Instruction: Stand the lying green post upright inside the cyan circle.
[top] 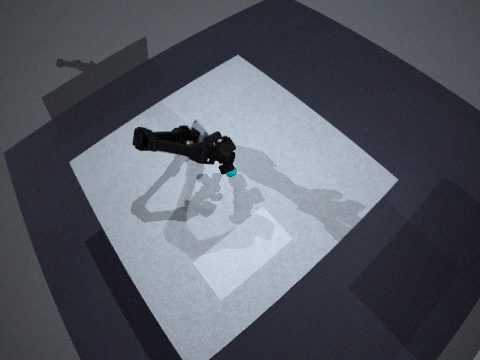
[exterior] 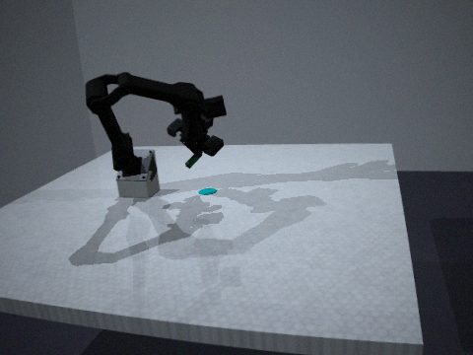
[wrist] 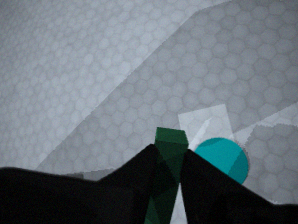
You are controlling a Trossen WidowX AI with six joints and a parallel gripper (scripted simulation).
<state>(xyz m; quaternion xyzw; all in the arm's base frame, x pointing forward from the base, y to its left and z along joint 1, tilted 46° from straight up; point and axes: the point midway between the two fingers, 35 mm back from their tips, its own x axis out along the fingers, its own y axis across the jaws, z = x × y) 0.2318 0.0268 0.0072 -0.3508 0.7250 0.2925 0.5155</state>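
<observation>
Right now the cyan circle is 120 mm below my gripper tip, 20 mm to the right of it and 20 mm ahead of it. Round my gripper tip: green post 20 mm to the right, 10 mm below, 10 mm behind.
</observation>
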